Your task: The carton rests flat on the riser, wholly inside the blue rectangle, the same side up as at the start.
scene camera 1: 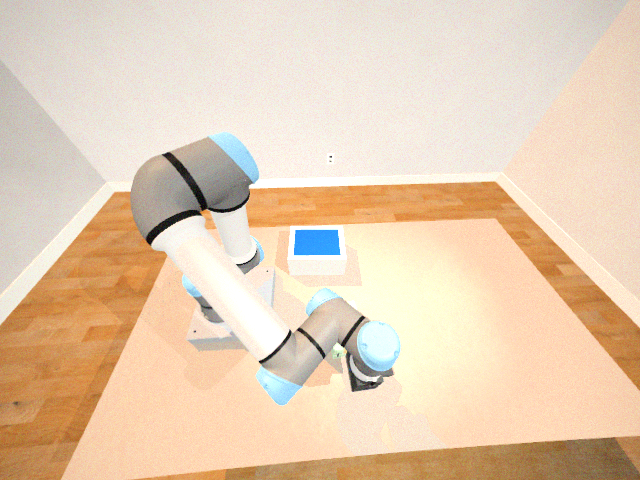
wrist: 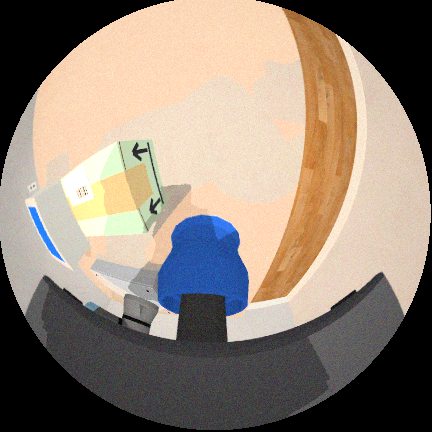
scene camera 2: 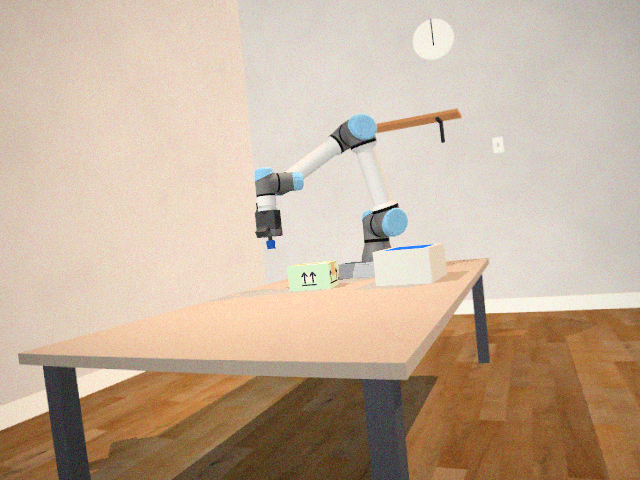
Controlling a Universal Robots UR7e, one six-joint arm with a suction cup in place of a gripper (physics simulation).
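Seen in the pictures: hand at its tool point: (wrist: pixel 204 244) (scene camera 2: pixel 271 248); arm's base at its link origin: (wrist: pixel 141 301).
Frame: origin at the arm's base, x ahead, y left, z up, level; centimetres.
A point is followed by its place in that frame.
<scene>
The pale green carton (scene camera 1: pixel 338 352) {x 41.2, y -23.5, z 2.3 cm} (scene camera 2: pixel 309 276) {x 50.9, y -14.4, z -0.3 cm} (wrist: pixel 107 187) {x 46.4, y -19.8, z 4.0 cm} rests on the table, apart from the riser, its double arrows pointing up. In scene camera 1 the arm hides most of it. Its top has orange-yellow tape and a white label. The white riser (scene camera 1: pixel 316 266) {x 38.1, y 11.7, z 1.7 cm} (scene camera 2: pixel 402 269) {x 51.9, y 20.4, z -0.2 cm} (wrist: pixel 64 220) {x 39.8, y 11.5, z -0.8 cm} stands farther back, with the blue rectangle (scene camera 1: pixel 316 242) {x 39.2, y 21.2, z 6.5 cm} (scene camera 2: pixel 410 247) {x 39.9, y 21.9, z 6.5 cm} (wrist: pixel 46 235) {x 39.4, y 16.5, z 6.5 cm} on its top. My gripper, a blue suction cup (scene camera 2: pixel 270 244) (wrist: pixel 205 232), points down, open with nothing on it. It hangs above the table, higher than the carton and off to its side. Scene camera 1 hides the cup.
The table (scene camera 1: pixel 465 320) {x 94.9, y -16.3, z -5.5 cm} (scene camera 2: pixel 258 330) {x 118.1, y -1.5, z -5.5 cm} (wrist: pixel 175 55) {x 67.1, y -27.6, z -5.5 cm} carries the arm's grey base plate (scene camera 1: pixel 217 335) {x -0.2, y -12.0, z 0.2 cm} (scene camera 2: pixel 356 270) {x 18.1, y -5.7, z -2.3 cm} (wrist: pixel 125 280) {x 18.4, y -4.3, z 0.3 cm}, left of the riser in scene camera 1. The forearm crosses between the base and the cup. A wooden shelf (scene camera 2: pixel 418 121) is on the wall behind.
</scene>
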